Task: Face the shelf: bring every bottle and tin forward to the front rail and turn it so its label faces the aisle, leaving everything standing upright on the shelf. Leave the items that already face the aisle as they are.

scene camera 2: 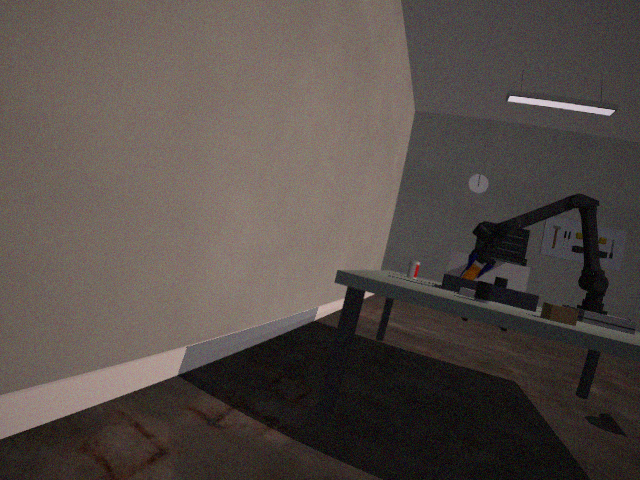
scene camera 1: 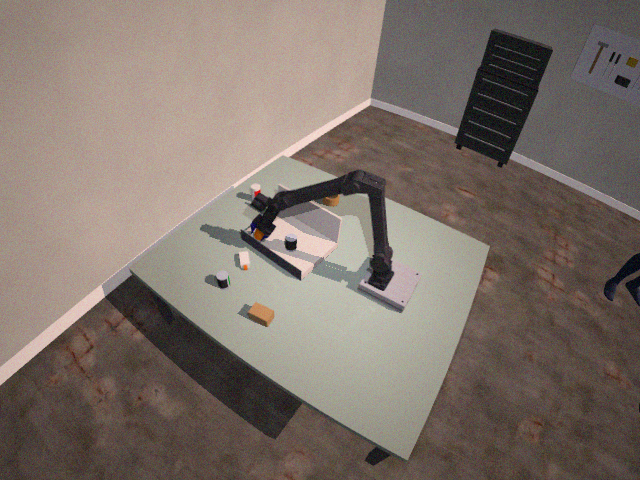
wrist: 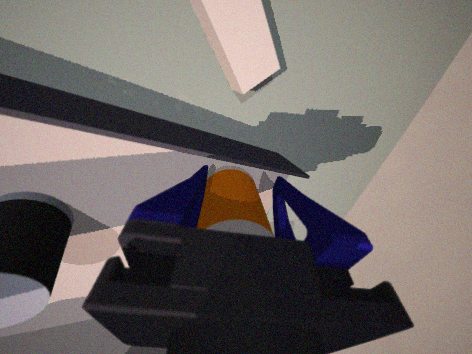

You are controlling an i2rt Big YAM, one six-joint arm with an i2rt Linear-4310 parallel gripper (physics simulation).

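Where they show: gripper, fingertip midpoint: (scene camera 2: 472,274) (scene camera 1: 256,236) (wrist: 241,177); arm's base at its link origin: (scene camera 2: 591,311) (scene camera 1: 380,278).
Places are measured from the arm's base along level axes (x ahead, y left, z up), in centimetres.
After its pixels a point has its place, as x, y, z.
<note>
A tin with an orange label (scene camera 1: 258,235) {59.5, 14.0, 4.0} (scene camera 2: 470,272) {60.4, 14.0, 4.4} (wrist: 232,195) {58.8, 14.0, 4.9} is at the far-left end of the shelf (scene camera 1: 321,245) {34.0, -3.1, -1.5}, close behind the dark front rail (scene camera 1: 273,255) {48.5, 16.7, -0.7} (scene camera 2: 516,298) {40.0, 17.5, -1.8} (wrist: 110,117) {50.6, 16.4, -1.5}. It leans in the scene camera 2 view. My gripper (scene camera 1: 259,231) {59.8, 15.1, 3.9} (scene camera 2: 472,273) {59.8, 15.1, 3.9} (wrist: 241,177) {59.8, 15.1, 3.9} is shut on this tin, with a blue finger on each side; its base contact is unclear. A black tin with a grey top (scene camera 1: 291,241) {43.6, 8.9, 5.3} (scene camera 2: 500,282) {46.0, 9.6, 3.2} (wrist: 30,240) {46.7, 9.2, 3.1} stands upright on the shelf, set back from the rail. Its label is not visible.
On the table (scene camera 1: 351,361) {-8.0, 41.0, -5.4} are a white-and-red bottle (scene camera 1: 255,190) {84.6, -13.2, 3.4} (scene camera 2: 414,269) {85.6, -12.9, -0.2}, a dark tin with a green edge (scene camera 1: 222,279) {56.7, 43.0, 1.5}, a white box with an orange end (scene camera 1: 244,259) {59.1, 25.7, -2.6}, an orange block (scene camera 1: 261,314) {32.5, 45.9, -0.4} and a round orange-brown object (scene camera 1: 330,199) {48.5, -36.1, -0.4}. A wall borders the table.
</note>
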